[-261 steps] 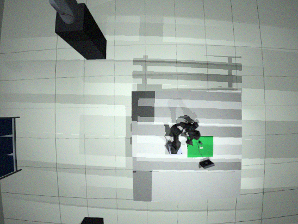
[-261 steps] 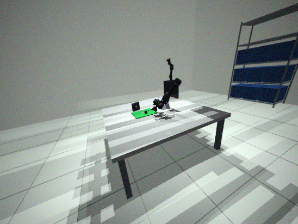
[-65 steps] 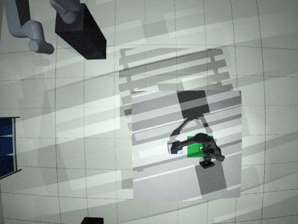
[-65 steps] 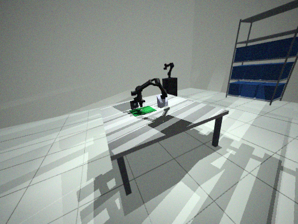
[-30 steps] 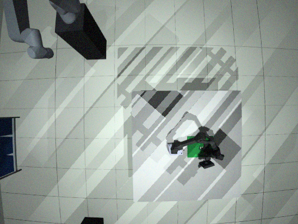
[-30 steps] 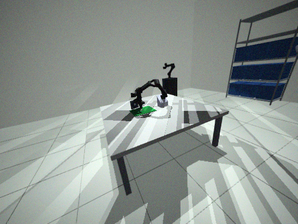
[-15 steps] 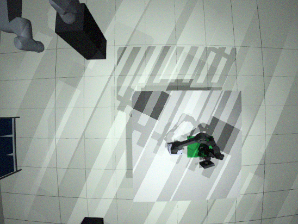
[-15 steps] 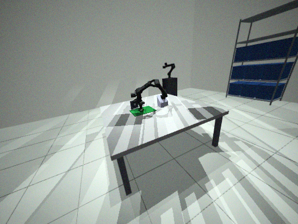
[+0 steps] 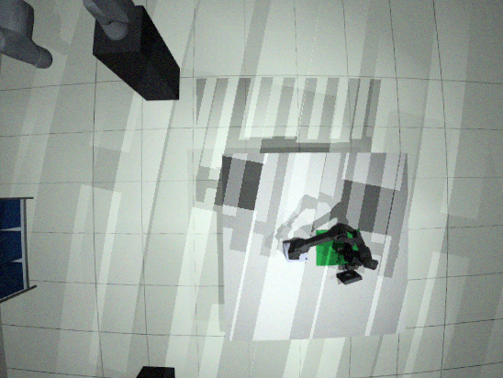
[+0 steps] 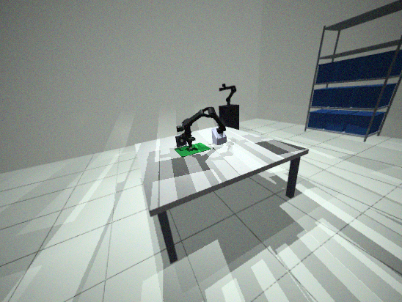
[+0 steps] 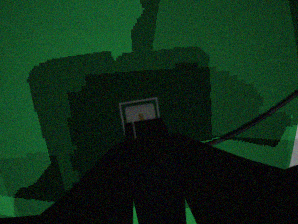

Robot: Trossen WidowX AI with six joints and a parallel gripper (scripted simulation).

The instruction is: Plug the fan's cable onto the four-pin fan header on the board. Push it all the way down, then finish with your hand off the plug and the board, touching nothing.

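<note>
Now: gripper tip 40 mm above the fan header and 10 mm past it. The rest, counted from my gripper tip: dark plug 10 mm behind, 10 mm above; green board 50 mm below, 20 mm behind, 10 mm to the left; black fan 160 mm to the right, 30 mm ahead, 20 mm above.
</note>
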